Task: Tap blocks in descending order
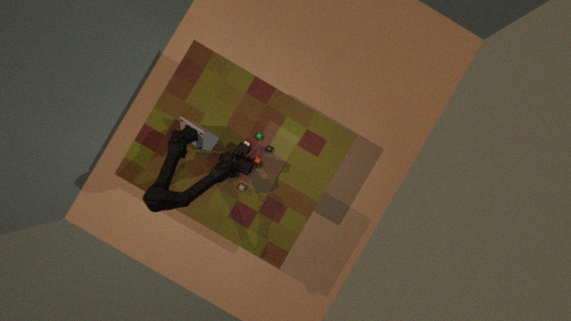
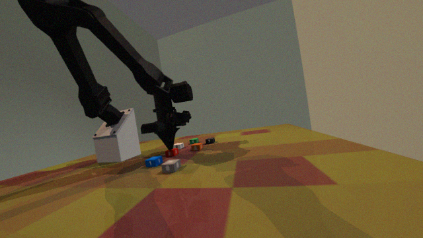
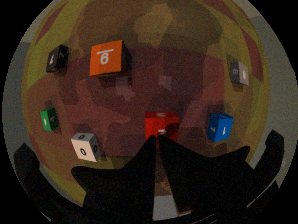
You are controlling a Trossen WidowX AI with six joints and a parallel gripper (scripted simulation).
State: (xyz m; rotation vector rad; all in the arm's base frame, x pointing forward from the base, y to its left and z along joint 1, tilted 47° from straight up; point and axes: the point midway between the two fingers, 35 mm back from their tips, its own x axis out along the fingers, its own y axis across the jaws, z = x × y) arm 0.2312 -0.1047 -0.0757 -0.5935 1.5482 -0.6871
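My gripper tip is now 1 cm to the left of the red block, 1 cm short of it and 1 cm above it. Also, from my gripper tip: blue block (9 cm to the right, 1 cm below); orange block (8 cm ahead, 4 cm to the left, 1 cm below); white block (9 cm to the left, 2 cm behind, 1 cm below).
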